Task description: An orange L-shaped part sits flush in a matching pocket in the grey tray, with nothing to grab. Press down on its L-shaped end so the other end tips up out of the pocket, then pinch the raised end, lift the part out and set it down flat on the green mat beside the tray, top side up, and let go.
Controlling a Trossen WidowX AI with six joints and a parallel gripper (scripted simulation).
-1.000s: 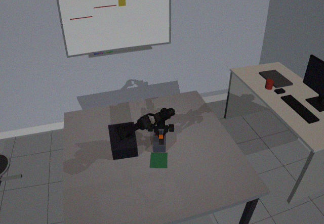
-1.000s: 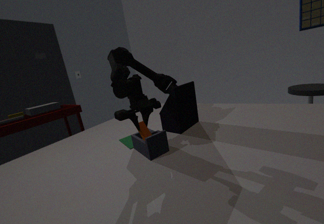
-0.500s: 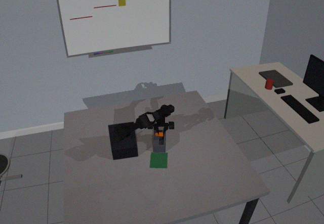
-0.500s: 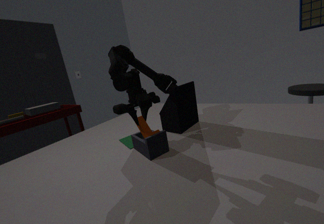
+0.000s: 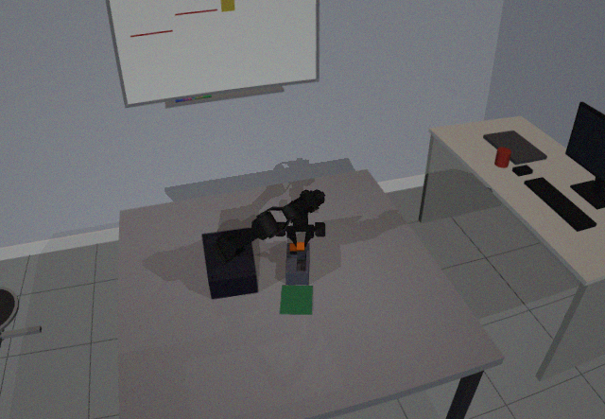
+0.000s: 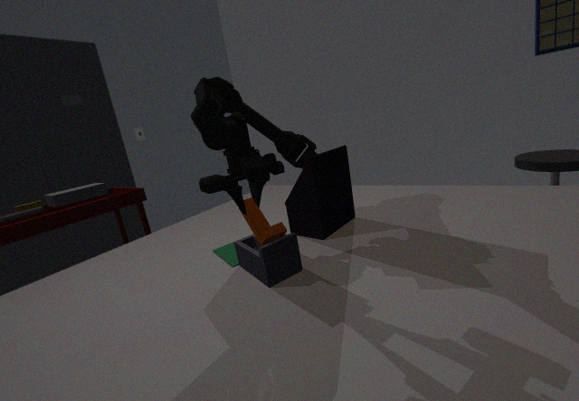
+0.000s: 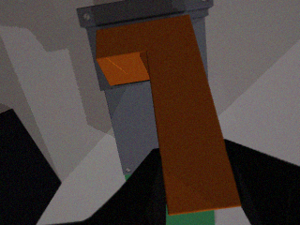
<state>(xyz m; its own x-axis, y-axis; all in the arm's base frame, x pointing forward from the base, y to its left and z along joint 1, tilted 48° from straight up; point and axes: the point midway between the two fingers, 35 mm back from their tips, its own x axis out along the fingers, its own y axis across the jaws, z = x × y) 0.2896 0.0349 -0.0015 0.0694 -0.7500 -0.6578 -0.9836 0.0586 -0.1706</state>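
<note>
Now: gripper tip 40 mm past the green mat, 140 mm to the left of it and 160 mm above it. The rest, counted from my gripper tip: orange L-shaped part (10 mm behind, 30 mm to the left, 30 mm below).
</note>
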